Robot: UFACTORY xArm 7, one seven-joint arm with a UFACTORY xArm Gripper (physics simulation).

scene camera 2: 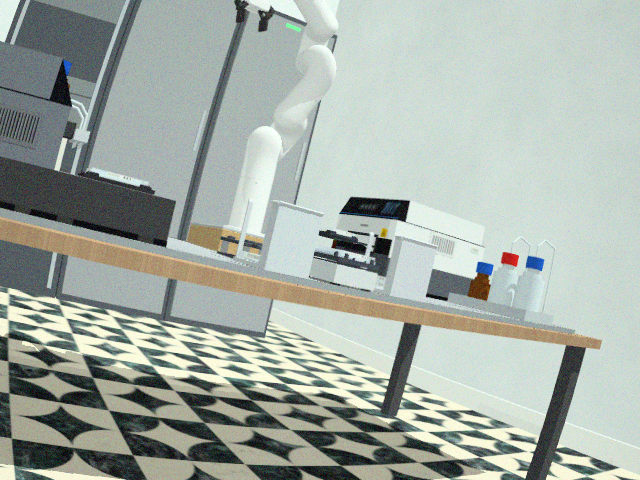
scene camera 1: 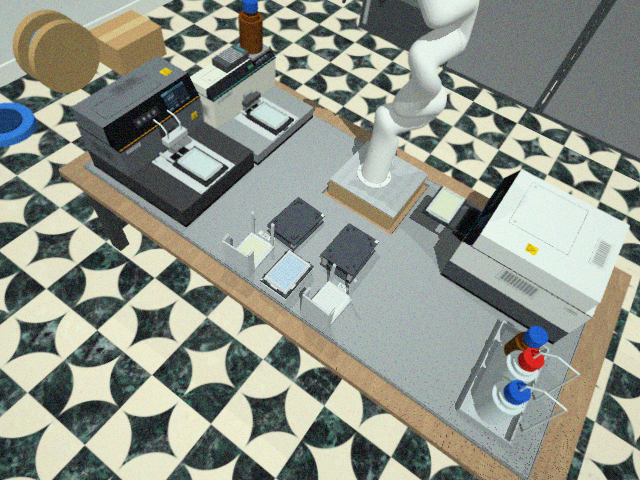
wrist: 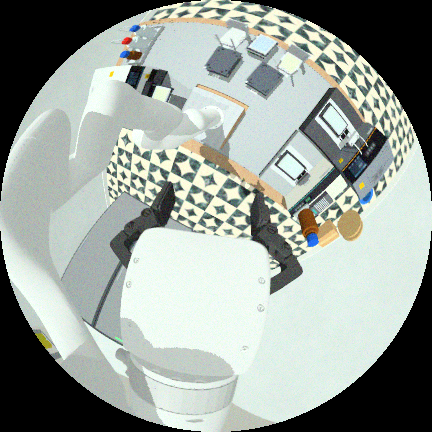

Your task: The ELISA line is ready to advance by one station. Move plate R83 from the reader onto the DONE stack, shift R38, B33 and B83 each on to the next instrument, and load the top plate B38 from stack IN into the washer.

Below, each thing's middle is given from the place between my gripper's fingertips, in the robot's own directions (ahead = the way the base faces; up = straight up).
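Pale yellow well plate (scene camera 1: 445, 205): my hand well above it, far to the right of it, slightly past it.
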